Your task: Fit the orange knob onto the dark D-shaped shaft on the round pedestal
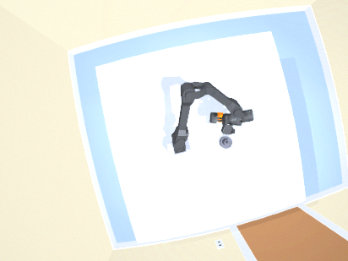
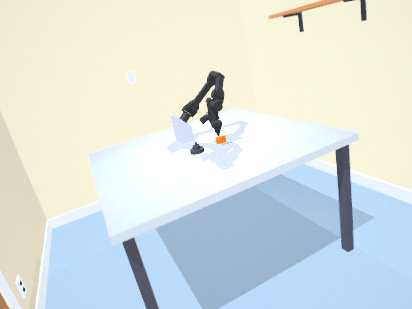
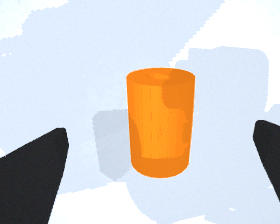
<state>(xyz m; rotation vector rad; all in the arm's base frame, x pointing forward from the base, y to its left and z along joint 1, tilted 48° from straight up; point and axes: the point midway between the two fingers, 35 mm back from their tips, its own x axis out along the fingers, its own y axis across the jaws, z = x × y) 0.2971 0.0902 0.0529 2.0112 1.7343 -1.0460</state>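
The orange knob is 1 cm to the left of my gripper tip and 4 cm below it. From my gripper tip the other things lie so: pedestal 1 cm ahead, 15 cm to the right, 3 cm below.
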